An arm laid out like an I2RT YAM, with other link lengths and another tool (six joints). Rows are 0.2 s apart.
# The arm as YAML. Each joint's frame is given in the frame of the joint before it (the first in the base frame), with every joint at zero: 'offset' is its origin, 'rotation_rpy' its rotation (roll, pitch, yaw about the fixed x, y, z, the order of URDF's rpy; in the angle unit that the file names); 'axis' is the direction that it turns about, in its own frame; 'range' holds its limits. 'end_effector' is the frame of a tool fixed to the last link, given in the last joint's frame.
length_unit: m
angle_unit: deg
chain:
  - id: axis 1
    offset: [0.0, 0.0, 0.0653]
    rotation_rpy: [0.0, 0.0, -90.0]
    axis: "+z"
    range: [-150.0, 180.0]
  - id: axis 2
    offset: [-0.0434, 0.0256, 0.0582]
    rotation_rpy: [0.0, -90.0, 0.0]
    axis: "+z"
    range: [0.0, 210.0]
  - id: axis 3
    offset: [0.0, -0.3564, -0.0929]
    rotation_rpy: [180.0, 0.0, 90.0]
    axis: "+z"
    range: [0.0, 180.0]
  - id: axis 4
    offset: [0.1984, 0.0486, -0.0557]
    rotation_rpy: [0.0, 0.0, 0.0]
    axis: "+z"
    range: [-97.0, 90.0]
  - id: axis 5
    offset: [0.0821, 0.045, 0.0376]
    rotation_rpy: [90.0, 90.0, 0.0]
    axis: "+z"
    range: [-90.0, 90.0]
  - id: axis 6
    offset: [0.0, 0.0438, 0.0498]
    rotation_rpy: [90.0, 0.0, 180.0]
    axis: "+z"
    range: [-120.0, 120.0]
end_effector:
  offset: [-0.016, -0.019, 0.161]
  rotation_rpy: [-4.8, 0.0, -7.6]
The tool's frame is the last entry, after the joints.
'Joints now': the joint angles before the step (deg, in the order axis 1, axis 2, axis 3, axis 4, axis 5, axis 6). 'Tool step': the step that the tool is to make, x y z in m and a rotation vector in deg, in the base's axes. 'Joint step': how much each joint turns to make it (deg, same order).
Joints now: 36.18 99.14 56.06 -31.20 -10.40 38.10
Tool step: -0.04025 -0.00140 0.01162 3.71 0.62 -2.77
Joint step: 3.82 -7.68 -7.27 2.82 -1.19 7.41
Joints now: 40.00 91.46 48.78 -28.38 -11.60 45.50
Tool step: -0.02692 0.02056 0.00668 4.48 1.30 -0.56
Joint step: 5.34 -3.22 -3.61 4.03 -1.82 7.17
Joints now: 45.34 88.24 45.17 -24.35 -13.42 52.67
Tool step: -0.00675 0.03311 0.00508 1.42 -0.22 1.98
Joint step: 5.35 1.86 2.25 1.61 0.63 3.50
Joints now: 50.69 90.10 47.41 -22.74 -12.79 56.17
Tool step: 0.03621 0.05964 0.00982 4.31 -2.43 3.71
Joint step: 0.01 8.30 8.68 3.77 -2.42 -3.01
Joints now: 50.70 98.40 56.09 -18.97 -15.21 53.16
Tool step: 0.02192 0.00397 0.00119 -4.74 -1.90 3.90
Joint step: -1.61 4.20 9.41 -9.41 1.56 -7.17
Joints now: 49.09 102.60 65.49 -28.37 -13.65 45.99
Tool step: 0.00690 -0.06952 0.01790 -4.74 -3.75 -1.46
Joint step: -6.19 -7.20 -1.88 -7.53 3.63 -6.86
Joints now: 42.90 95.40 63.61 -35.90 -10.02 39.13
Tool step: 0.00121 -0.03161 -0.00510 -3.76 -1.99 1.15
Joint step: -2.83 -1.91 -2.25 -1.47 2.40 -5.28
